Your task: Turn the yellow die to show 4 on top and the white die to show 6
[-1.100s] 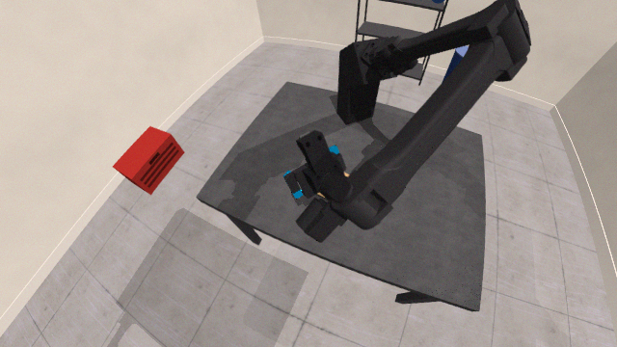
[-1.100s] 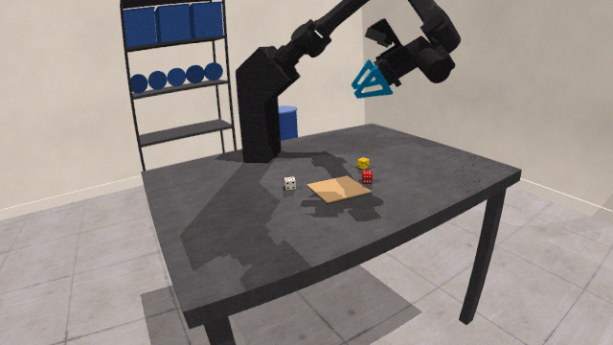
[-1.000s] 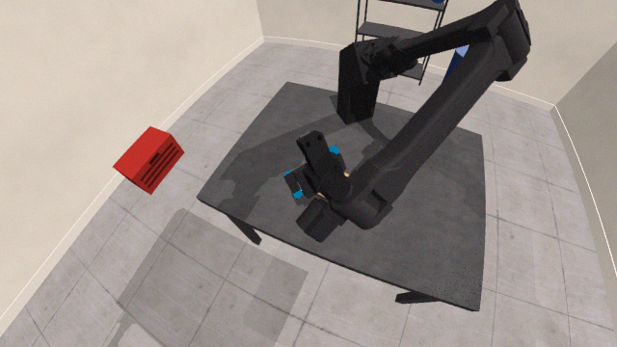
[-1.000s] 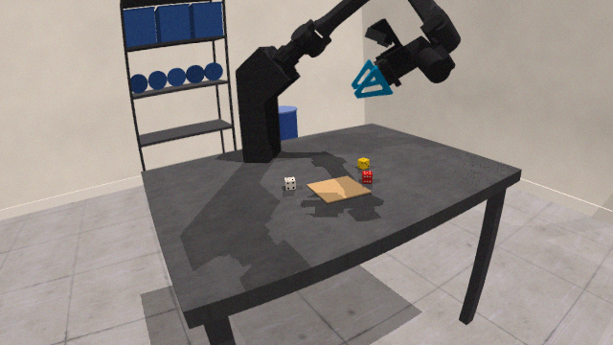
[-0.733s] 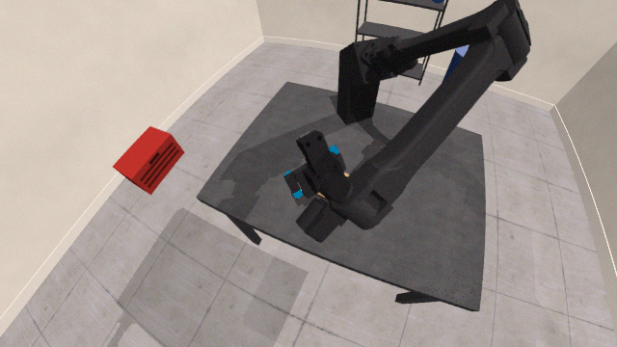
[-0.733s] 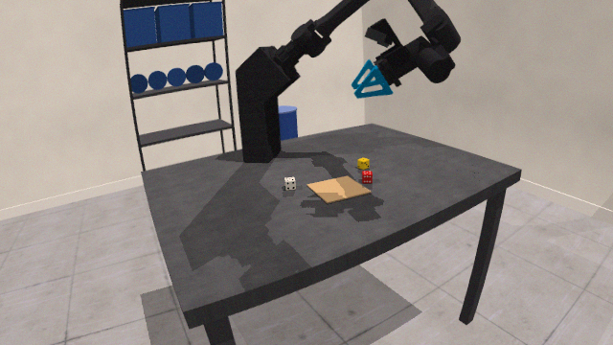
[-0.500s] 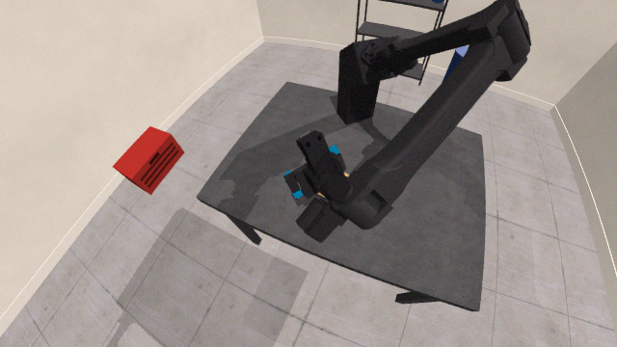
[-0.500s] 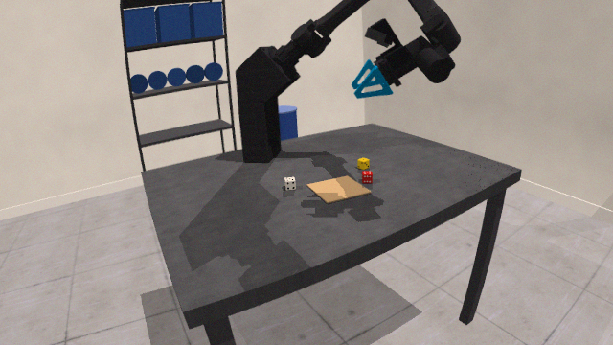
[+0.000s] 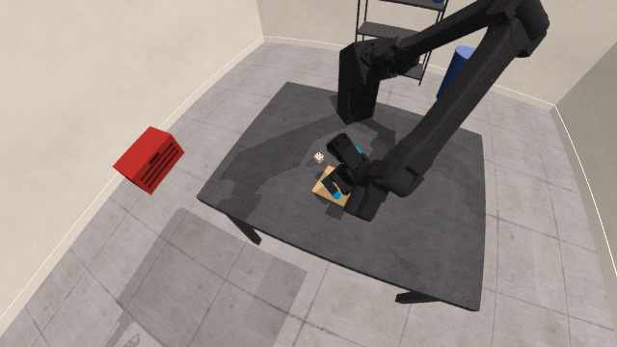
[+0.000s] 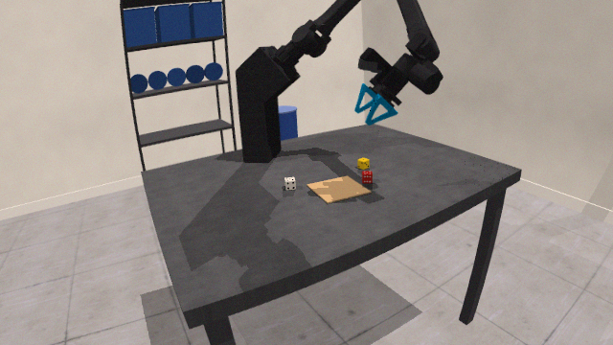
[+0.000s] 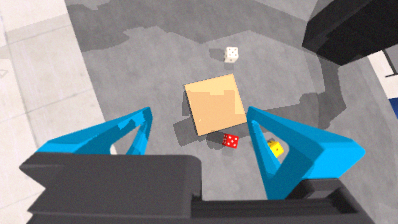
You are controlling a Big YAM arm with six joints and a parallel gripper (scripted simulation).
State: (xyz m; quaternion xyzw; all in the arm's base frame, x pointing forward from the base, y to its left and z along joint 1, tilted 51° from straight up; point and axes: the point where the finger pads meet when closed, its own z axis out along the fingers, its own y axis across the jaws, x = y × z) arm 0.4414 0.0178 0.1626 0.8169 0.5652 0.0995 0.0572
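The yellow die lies 22 cm below my hand, 22 cm behind it and 9 cm to the left of it. Round my hand: tan mat 23 cm below, 8 cm behind, 5 cm to the right; then red die 22 cm below, 10 cm behind, 6 cm to the left; then white die 22 cm below, 18 cm to the right, 14 cm behind.
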